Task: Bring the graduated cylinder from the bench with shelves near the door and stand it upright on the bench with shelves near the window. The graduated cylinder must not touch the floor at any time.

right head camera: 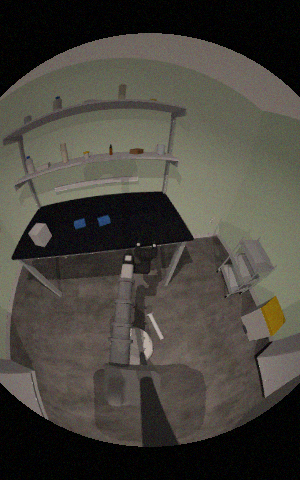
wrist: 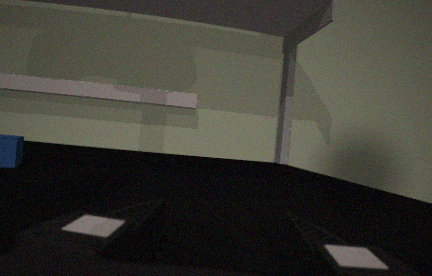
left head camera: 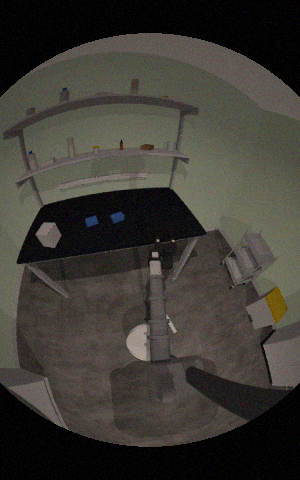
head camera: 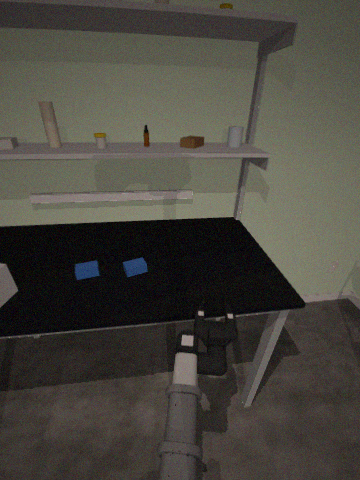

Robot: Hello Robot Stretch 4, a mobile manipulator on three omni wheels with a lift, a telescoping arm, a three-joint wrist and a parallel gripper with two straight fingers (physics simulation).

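Places are measured from the robot's base along level axes (x right, y back, z down), in centimetres.
Pixels of known places: gripper, fingertip midpoint: (right head camera: 146, 238) (wrist: 223, 225) (left head camera: 163, 234) (head camera: 214, 302); robot's base at its link origin: (right head camera: 132, 344) (left head camera: 146, 340).
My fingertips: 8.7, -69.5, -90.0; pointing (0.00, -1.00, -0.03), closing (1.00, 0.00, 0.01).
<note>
Ahead of a thing's pixels: the offset from my fingertips to its top centre, as dx, dy, dz. "pt": to the spot under its first point. Level surfaces: height alone.
My gripper (head camera: 215, 312) (left head camera: 165, 241) (right head camera: 146, 245) (wrist: 223, 225) is open and empty at the front edge of the black bench {dz +1.4} (head camera: 175, 250) (left head camera: 150, 207) (right head camera: 140, 212) (wrist: 225, 180), near its right end. A slim white rod-like thing, which looks like the graduated cylinder {pt +19.5, +53.7, +84.0} (left head camera: 172, 325) (right head camera: 155, 326), shows low beside my arm, well below the gripper, over the floor. It looks tilted or lying down, not upright. The arm partly hides it in the left head view. Its markings are too small to see. No cylinder shows on the bench top. Neither the door nor the window shows.
Two blue blocks {-53.5, -11.8, -2.6} (head camera: 87, 270) {-33.9, -16.3, -2.6} (head camera: 135, 267) and a white box {-82.3, +7.1, -11.6} (left head camera: 49, 235) (right head camera: 40, 235) stand on the bench. Shelves (head camera: 150, 155) above hold bottles and jars. A pale round disc (left head camera: 137, 342) (right head camera: 145, 345) is beside my arm. A cart and a yellow-sided box {+155.6, +66.5, +47.8} (left head camera: 276, 305) (right head camera: 273, 316) stand right.
</note>
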